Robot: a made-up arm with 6 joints. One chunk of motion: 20 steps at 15 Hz.
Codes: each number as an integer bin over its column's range. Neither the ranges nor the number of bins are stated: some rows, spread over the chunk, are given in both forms.
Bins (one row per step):
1: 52 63 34 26 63 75
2: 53 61 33 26 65 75
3: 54 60 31 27 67 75
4: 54 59 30 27 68 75
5: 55 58 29 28 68 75
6: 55 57 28 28 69 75
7: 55 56 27 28 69 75
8: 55 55 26 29 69 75
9: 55 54 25 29 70 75
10: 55 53 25 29 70 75
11: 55 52 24 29 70 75
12: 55 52 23 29 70 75
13: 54 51 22 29 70 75
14: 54 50 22 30 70 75
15: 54 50 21 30 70 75
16: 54 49 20 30 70 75
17: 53 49 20 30 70 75
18: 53 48 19 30 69 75
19: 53 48 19 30 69 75
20: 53 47 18 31 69 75
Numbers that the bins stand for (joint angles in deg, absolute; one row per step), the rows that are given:
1: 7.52 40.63 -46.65 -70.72 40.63 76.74
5: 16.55 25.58 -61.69 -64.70 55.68 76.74
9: 16.55 13.54 -73.73 -61.69 61.69 76.74
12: 16.55 7.52 -79.75 -61.69 61.69 76.74
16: 13.54 -1.50 -88.78 -58.69 61.69 76.74
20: 10.53 -7.52 -94.80 -55.68 58.69 76.74
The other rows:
2: 10.53 34.61 -49.66 -70.72 46.65 76.74
3: 13.54 31.60 -55.68 -67.71 52.67 76.74
4: 13.54 28.59 -58.69 -67.71 55.68 76.74
6: 16.55 22.57 -64.70 -64.70 58.69 76.74
7: 16.55 19.56 -67.71 -64.70 58.69 76.74
8: 16.55 16.55 -70.72 -61.69 58.69 76.74
10: 16.55 10.53 -73.73 -61.69 61.69 76.74
11: 16.55 7.52 -76.74 -61.69 61.69 76.74
13: 13.54 4.51 -82.76 -61.69 61.69 76.74
14: 13.54 1.50 -82.76 -58.69 61.69 76.74
15: 13.54 1.50 -85.77 -58.69 61.69 76.74
17: 10.53 -1.50 -88.78 -58.69 61.69 76.74
18: 10.53 -4.51 -91.79 -58.69 58.69 76.74
19: 10.53 -4.51 -91.79 -58.69 58.69 76.74

